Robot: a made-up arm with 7 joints. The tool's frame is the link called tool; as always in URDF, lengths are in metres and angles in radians. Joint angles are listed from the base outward. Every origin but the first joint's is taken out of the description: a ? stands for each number. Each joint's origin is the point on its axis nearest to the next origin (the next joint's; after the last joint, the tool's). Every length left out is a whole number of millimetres.
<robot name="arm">
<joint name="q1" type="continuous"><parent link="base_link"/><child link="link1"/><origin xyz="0.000 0.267 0.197" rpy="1.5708 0.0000 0.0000"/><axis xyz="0 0 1"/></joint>
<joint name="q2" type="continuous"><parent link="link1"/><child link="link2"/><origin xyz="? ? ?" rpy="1.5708 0.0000 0.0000"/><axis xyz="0 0 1"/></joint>
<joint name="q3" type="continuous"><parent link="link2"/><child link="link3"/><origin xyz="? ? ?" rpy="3.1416 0.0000 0.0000"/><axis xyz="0 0 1"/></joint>
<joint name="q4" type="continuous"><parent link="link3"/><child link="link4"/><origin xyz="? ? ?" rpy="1.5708 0.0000 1.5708"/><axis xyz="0 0 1"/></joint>
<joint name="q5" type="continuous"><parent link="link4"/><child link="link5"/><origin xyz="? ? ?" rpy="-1.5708 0.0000 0.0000"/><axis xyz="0 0 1"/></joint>
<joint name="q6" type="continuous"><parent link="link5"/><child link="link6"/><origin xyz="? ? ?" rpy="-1.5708 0.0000 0.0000"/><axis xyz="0 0 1"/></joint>
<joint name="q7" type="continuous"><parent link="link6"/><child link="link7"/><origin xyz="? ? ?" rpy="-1.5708 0.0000 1.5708"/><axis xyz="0 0 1"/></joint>
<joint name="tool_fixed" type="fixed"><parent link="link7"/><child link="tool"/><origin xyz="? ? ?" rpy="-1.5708 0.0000 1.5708"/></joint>
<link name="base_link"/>
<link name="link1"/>
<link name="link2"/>
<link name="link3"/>
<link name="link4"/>
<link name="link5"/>
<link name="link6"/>
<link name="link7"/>
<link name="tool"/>
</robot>
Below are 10 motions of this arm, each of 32 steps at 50 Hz.
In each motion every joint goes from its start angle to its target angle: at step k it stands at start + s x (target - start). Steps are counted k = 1, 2, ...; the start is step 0. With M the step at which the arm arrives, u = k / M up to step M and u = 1 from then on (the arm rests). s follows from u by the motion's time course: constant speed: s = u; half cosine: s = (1 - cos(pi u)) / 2; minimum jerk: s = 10 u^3 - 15 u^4 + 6 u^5.
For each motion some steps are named. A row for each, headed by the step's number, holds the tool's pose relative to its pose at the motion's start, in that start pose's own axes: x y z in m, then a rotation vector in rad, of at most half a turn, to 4 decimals.
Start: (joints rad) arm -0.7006 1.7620 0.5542 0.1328 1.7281 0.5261 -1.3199
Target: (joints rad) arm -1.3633 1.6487 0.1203 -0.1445 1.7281 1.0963 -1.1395
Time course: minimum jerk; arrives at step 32
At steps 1, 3, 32:
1: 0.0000 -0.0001 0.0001 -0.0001 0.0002 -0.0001
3: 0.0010 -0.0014 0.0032 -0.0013 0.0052 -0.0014
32: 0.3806 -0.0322 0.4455 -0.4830 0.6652 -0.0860

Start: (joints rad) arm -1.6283 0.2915 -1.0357 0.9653 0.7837 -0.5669 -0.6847
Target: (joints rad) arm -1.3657 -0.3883 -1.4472 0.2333 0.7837 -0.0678 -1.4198
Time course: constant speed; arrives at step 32
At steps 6, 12, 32:
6: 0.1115 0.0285 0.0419 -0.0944 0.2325 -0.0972
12: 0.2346 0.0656 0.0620 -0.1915 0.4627 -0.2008
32: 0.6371 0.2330 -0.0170 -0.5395 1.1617 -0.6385

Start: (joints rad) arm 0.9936 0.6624 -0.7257 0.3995 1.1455 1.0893 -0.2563
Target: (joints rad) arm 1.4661 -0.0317 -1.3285 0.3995 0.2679 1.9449 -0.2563
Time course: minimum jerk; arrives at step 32
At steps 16, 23, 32:
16: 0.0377 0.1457 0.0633 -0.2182 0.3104 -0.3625
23: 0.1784 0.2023 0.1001 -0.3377 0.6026 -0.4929
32: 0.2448 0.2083 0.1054 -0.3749 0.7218 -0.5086

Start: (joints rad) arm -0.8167 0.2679 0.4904 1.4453 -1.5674 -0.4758 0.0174
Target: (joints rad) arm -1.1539 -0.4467 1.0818 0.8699 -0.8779 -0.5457 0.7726
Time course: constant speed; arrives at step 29
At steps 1, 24, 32:
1: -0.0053 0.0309 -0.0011 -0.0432 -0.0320 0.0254
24: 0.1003 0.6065 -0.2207 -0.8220 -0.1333 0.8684
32: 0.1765 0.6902 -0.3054 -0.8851 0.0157 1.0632

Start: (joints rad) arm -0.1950 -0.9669 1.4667 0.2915 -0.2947 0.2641 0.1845
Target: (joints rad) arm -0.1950 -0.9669 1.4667 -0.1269 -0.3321 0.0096 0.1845
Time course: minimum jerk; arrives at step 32
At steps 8, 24, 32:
8: -0.0097 0.0179 0.0039 -0.0161 -0.0113 -0.0040
24: -0.0847 0.1506 0.0089 -0.1361 -0.1082 -0.0252
32: -0.0945 0.1670 0.0064 -0.1513 -0.1221 -0.0265

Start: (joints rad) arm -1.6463 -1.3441 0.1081 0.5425 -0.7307 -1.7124 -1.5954
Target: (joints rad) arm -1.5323 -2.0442 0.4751 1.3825 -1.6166 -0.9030 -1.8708
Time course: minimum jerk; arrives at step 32
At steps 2, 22, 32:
2: 0.0001 -0.0007 -0.0004 0.0020 0.0004 -0.0013
22: -0.1257 -0.0934 -0.2712 0.9798 0.2061 -0.8703
32: -0.1553 -0.0198 -0.3077 1.2357 0.2497 -1.1500

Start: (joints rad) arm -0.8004 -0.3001 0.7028 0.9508 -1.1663 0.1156 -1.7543
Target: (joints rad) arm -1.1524 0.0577 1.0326 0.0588 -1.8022 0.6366 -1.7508
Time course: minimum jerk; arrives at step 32
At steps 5, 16, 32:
5: -0.0097 -0.0076 -0.0161 0.0298 -0.0124 -0.0197
16: -0.1200 -0.0330 -0.3097 0.5109 -0.1751 -0.3014
32: -0.1254 0.1094 -0.6189 1.0295 -0.2903 -0.5168

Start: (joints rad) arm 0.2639 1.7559 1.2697 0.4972 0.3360 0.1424 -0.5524
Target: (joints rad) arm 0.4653 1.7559 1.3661 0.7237 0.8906 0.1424 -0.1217
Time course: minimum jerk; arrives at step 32
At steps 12, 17, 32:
12: -0.0091 -0.0274 -0.0257 -0.0293 -0.2079 0.1997
17: -0.0133 -0.0600 -0.0584 -0.0439 -0.4279 0.4063
32: 0.0006 -0.1151 -0.1170 -0.0359 -0.7751 0.7328

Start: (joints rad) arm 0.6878 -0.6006 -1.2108 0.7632 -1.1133 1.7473 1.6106
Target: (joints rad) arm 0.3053 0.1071 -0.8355 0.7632 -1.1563 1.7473 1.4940
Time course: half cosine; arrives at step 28
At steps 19, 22, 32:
19: 0.1163 -0.0116 -0.0872 -0.1199 0.4820 0.0681
22: 0.1323 -0.0111 -0.0922 -0.1472 0.5580 0.0774
32: 0.1463 -0.0098 -0.0943 -0.1728 0.6235 0.0850

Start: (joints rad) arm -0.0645 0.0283 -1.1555 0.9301 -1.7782 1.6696 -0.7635
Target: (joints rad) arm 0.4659 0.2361 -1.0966 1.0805 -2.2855 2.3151 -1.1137
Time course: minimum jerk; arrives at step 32
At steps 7, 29, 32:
7: 0.0464 0.0079 0.0463 -0.0666 0.0514 0.0094
29: 0.5324 0.4774 0.4480 -1.0812 0.4254 -0.0886
32: 0.5349 0.4829 0.4491 -1.0897 0.4259 -0.0912

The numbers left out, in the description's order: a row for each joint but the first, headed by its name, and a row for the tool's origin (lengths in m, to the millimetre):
q2: -0.077 0.215 0.000
q3: 0.028 0.383 0.000
q4: 0.215 -0.026 0.000
q5: 0.081 0.247 0.000
q6: 0.058 0.041 0.000
q7: -0.479 -0.009 0.000
tool: -0.365 -0.052 0.000

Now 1 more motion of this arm.
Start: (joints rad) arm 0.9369 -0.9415 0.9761 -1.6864 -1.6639 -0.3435 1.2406
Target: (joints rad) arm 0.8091 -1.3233 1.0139 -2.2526 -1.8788 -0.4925 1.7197
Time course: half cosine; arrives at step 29
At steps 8, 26, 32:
8: -0.1329 0.0068 -0.0025 0.0013 -0.1707 -0.1105
26: -0.6199 0.2678 -0.1734 -0.1898 -0.9539 -0.6157
32: -0.6299 0.2809 -0.1829 -0.2016 -0.9797 -0.6314

